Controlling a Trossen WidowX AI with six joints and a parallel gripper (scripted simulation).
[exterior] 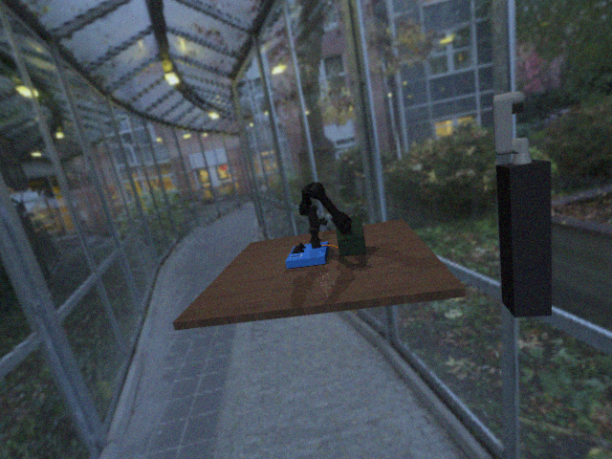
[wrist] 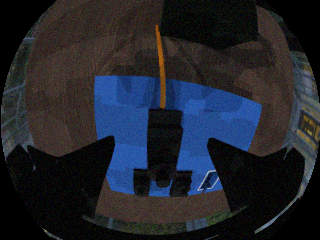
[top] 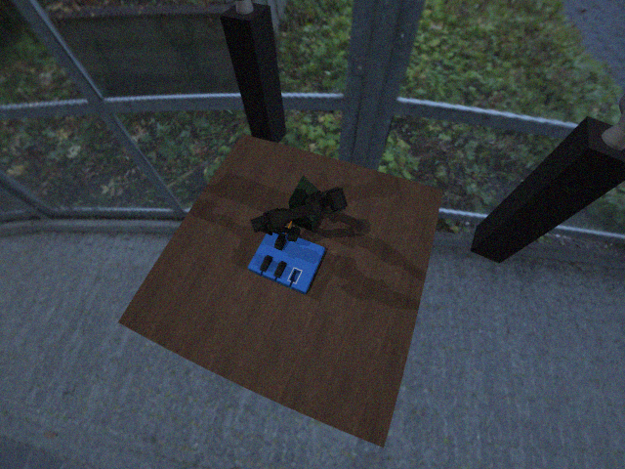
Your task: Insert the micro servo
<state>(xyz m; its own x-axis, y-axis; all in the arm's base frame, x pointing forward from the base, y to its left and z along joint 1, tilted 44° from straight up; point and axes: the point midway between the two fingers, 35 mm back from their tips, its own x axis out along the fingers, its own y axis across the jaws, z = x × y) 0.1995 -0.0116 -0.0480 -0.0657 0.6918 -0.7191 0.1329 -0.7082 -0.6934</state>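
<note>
My gripper tip is 20 mm short of the blue deck, 60 mm to the right of it and 80 mm above it.
</note>
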